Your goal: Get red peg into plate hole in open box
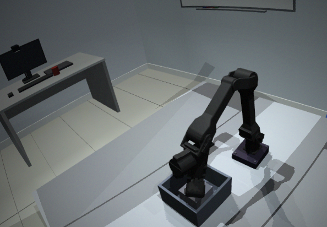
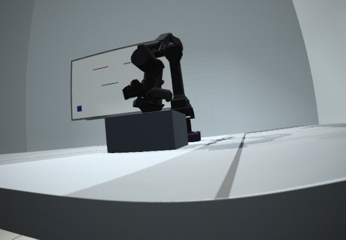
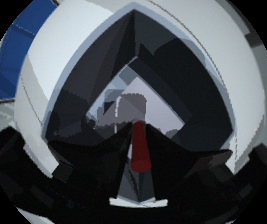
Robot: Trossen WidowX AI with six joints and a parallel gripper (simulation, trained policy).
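The red peg lies 1 cm to the left of my gripper tip and 1 cm above it. The rest, counted from my gripper tip: dark box (3 cm below); then grey plate (2 cm below).
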